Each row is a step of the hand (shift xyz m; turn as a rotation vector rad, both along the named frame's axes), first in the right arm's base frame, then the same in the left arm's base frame.
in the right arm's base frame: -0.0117 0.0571 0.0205 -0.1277 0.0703 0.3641
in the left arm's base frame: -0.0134 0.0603 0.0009 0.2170 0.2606 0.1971
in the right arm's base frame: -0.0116 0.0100 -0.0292 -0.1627 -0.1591 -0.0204
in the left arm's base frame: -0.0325 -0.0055 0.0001 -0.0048 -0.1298 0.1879
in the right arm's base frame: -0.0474 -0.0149 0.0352 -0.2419 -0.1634 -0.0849
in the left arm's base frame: 0.0178 0.0102 0.0573 -0.0845 -0.1591 0.2449
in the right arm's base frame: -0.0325 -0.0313 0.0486 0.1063 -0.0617 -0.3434
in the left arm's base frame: 0.0416 0.0017 0.0516 -0.2119 -0.2405 -0.1741
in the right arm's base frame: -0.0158 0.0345 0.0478 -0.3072 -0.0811 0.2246
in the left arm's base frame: 0.0174 0.0556 0.0181 0.1057 0.0774 0.3664
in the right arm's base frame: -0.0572 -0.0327 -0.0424 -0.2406 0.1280 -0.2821
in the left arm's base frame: -0.0408 -0.0441 0.0503 -0.3758 -0.0134 0.1117
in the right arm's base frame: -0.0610 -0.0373 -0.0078 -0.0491 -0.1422 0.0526
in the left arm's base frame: -0.0120 -0.0298 0.0644 0.0888 -0.0889 0.0980
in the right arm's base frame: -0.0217 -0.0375 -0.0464 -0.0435 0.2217 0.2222
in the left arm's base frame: -0.0288 -0.0537 0.0177 0.0644 0.3077 0.0401
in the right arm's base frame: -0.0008 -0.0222 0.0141 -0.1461 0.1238 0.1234
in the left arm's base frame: 0.0212 -0.0115 0.0105 -0.0095 0.1834 0.1348
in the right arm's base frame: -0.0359 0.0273 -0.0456 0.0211 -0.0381 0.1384
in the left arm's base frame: -0.0626 0.0032 0.0135 0.1374 0.0371 0.0281
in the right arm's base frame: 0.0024 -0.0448 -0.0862 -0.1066 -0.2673 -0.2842
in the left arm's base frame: -0.0489 -0.0829 -0.0133 -0.1496 -0.3637 0.0943
